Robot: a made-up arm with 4 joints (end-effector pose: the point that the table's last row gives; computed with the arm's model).
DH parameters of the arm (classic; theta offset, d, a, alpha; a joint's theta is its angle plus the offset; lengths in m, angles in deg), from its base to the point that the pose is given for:
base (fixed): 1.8 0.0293 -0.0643 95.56
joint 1: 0 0.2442 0.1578 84.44
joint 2: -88.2 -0.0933 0.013 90
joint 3: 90 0.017 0.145 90
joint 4: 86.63 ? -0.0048 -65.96
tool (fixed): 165.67 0.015 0 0
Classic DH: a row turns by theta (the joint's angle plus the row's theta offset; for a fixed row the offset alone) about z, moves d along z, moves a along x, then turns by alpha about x.
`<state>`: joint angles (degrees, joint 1 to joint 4).
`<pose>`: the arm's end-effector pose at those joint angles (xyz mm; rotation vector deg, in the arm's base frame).
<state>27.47 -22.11 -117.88 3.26</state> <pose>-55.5 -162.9 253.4 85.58 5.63 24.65</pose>
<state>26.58 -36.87 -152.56 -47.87</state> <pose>-47.3 -254.4 283.5 111.05 28.73 -24.35</pose>
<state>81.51 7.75 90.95 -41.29</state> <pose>-68.9 -368.2 112.9 -106.39 -92.00 -72.73</pose>
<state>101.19 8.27 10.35 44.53</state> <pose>-29.8 -206.8 182.8 -4.60 -54.15 -45.21</pose>
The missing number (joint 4, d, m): 0.0669
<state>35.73 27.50 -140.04 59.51</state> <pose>-54.8 -207.4 312.4 85.84 -30.82 62.77</pose>
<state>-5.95 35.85 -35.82 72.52</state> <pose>190.2 -108.9 -1.6 20.14 62.07 -11.66</pose>
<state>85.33 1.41 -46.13 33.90</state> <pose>-84.1 -96.6 184.3 16.74 -58.24 7.74</pose>
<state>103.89 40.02 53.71 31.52</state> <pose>-42.6 -295.8 125.8 3.05 -29.51 -91.98</pose>
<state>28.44 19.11 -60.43 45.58</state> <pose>92.2 -89.7 187.1 36.33 1.75 3.67</pose>
